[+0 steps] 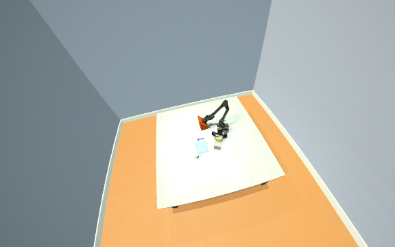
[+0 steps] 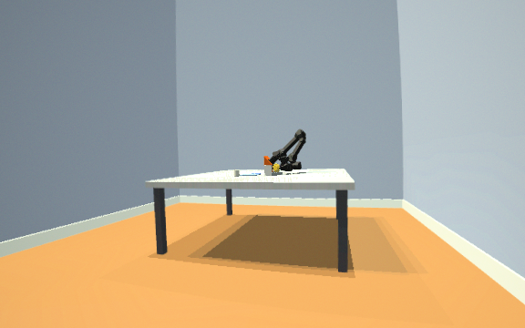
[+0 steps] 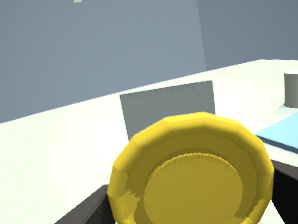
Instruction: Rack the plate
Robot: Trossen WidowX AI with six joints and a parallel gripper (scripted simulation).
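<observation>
My gripper tip is 10 mm past the yellow plate. Round my gripper tip: light blue mat 210 mm to the right, 50 mm below, 10 mm ahead; then white cup 280 mm to the right, 110 mm ahead, 30 mm below; then see-through dish rack 30 mm below, 20 mm ahead, 10 mm to the right.
</observation>
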